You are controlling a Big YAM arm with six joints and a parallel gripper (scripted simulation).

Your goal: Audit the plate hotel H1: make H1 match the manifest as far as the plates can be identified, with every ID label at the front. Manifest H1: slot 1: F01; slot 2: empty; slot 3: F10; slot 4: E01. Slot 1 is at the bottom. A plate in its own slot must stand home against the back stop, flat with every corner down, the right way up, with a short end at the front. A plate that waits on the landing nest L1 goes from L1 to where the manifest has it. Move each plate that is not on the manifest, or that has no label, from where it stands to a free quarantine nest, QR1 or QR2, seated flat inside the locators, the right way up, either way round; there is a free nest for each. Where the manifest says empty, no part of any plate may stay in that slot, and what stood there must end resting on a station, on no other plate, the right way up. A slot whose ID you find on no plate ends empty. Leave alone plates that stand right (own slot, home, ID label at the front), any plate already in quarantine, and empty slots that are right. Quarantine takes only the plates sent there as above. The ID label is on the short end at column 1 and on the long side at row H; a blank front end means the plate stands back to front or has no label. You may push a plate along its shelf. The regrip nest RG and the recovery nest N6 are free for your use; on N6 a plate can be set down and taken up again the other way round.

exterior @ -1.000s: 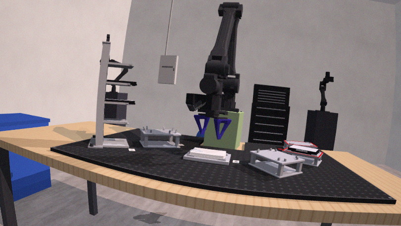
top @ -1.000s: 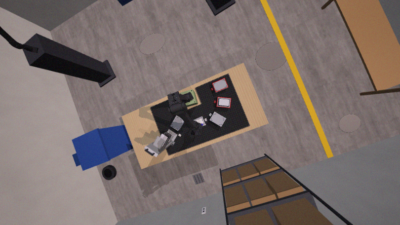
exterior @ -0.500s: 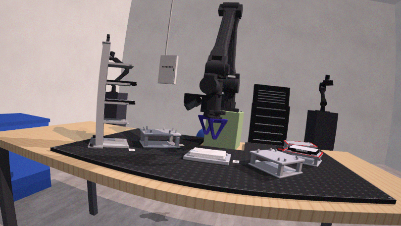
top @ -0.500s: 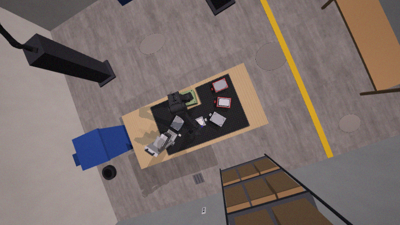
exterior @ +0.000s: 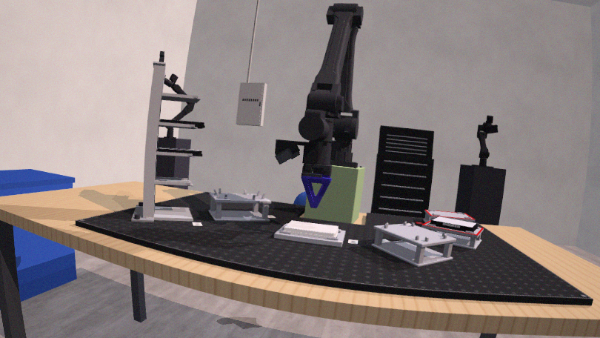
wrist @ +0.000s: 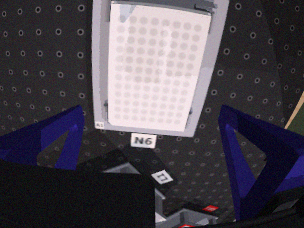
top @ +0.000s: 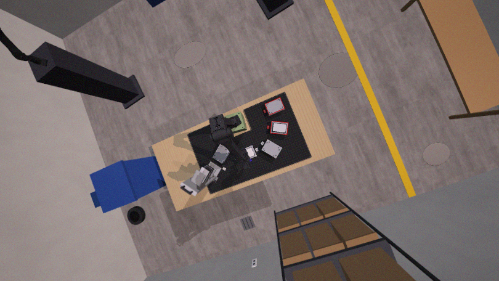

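Now: hand 7 cm above the white well plate. From my hand the other things lie so: A1 corner mark (8 cm below, 7 cm to the left, 6 cm ahead); then flat grey nest (9 cm below); then N6 tag (11 cm to the left, 9 cm below, 1 cm ahead).
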